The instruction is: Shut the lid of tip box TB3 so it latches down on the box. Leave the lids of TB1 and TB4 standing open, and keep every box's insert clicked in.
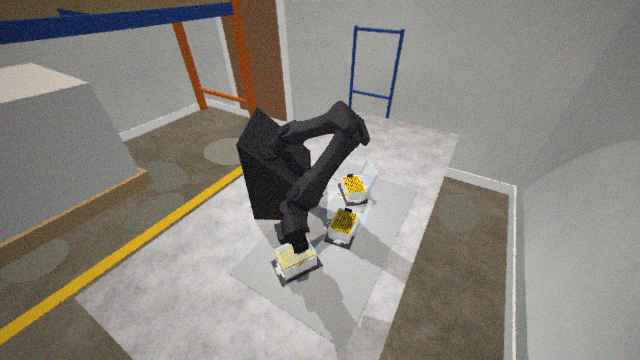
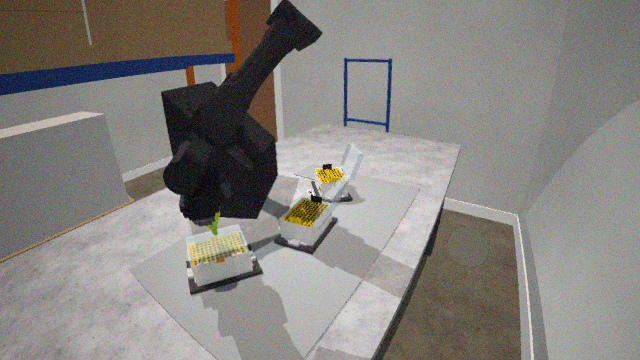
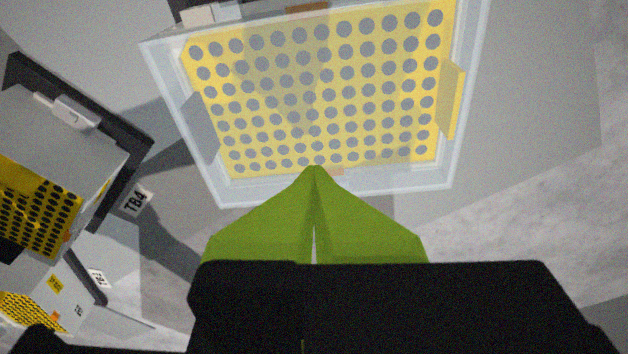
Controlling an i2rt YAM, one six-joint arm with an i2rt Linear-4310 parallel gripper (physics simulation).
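Places are measured from the arm's base along level axes (x ahead, y up, z right), in metres.
Where they show: gripper, fingertip midpoint: [image 2: 216, 233] [image 3: 314, 176]; arm's base, link origin: [image 1: 273, 149].
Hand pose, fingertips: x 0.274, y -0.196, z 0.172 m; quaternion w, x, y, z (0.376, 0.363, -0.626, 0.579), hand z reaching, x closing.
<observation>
Each offset is from my fingertips to the centre of the thing. Level surfaces: height alone.
Tip box TB3 @[dx +0.012, dy -0.038, dz +0.011 m] [image 1: 296, 269] [image 2: 223, 270] is the nearest box. Its clear lid [image 2: 239, 232] [image 3: 452, 175] lies down over the yellow insert @[dx +0.023, dy -0.012, dz +0.014 m] [image 3: 318, 102], which looks level. Whether the latch has caught is too small to tell. My gripper [image 1: 301, 251] [image 2: 215, 233] [image 3: 314, 176] is shut and empty, its green fingertips at or just above the lid's edge nearest the arm. TB4 @[dx +0.044, dy -0.044, dz -0.213 m] [image 1: 342, 223] [image 2: 304, 227] [image 3: 55, 125] and TB1 @[dx -0.049, dy -0.012, dz -0.426 m] [image 1: 354, 189] [image 2: 331, 181] stand behind with clear lids raised and yellow inserts seated.
The boxes stand on a grey mat @[dy -0.077 m] [image 1: 327, 295] [image 2: 310, 295] on the pale table @[dy -0.080 m] [image 1: 190, 280] [image 2: 65, 290]. The arm's black base [image 1: 260, 185] [image 2: 250, 185] stands behind TB3. A blue frame [image 1: 351, 65] [image 2: 345, 90] stands beyond the table's far end.
</observation>
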